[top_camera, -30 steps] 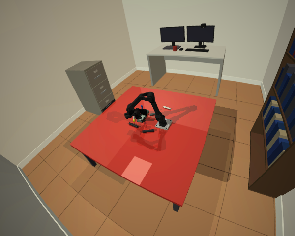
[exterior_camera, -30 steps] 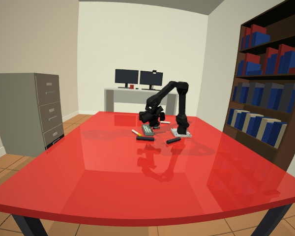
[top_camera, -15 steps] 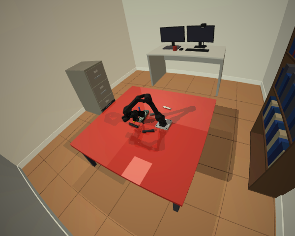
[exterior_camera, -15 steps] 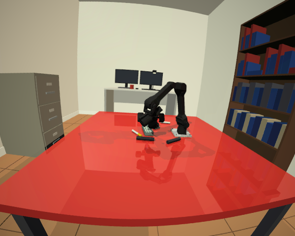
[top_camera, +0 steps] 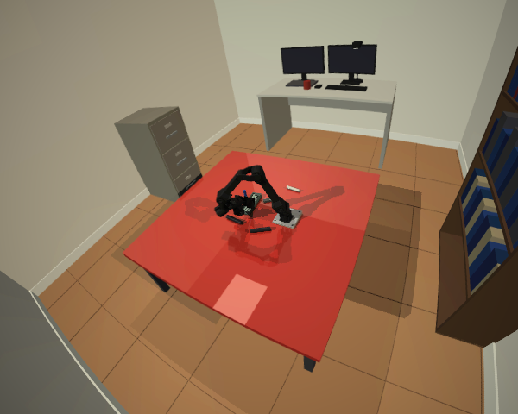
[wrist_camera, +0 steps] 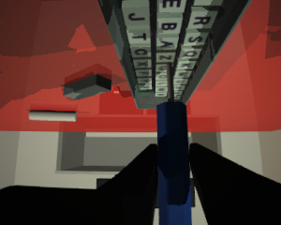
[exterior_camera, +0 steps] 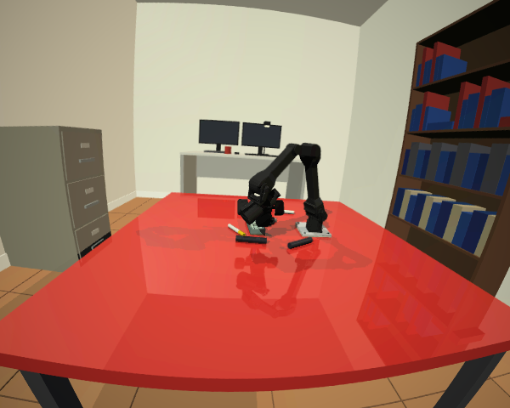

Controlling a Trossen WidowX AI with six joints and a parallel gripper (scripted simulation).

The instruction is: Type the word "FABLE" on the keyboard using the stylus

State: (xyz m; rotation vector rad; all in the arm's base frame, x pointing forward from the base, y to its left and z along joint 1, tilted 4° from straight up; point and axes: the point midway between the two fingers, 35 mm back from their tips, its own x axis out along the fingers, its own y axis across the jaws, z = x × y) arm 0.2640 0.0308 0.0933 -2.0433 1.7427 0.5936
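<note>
The white-and-yellow marker lies 8 cm below my gripper tip, 8 cm ahead of it and 4 cm to the left of it. From my gripper tip the other things lie so: dark blue stylus (1 cm below); small grey block (12 cm to the right, 8 cm below, 8 cm behind); thin grey tip (5 cm below).
</note>
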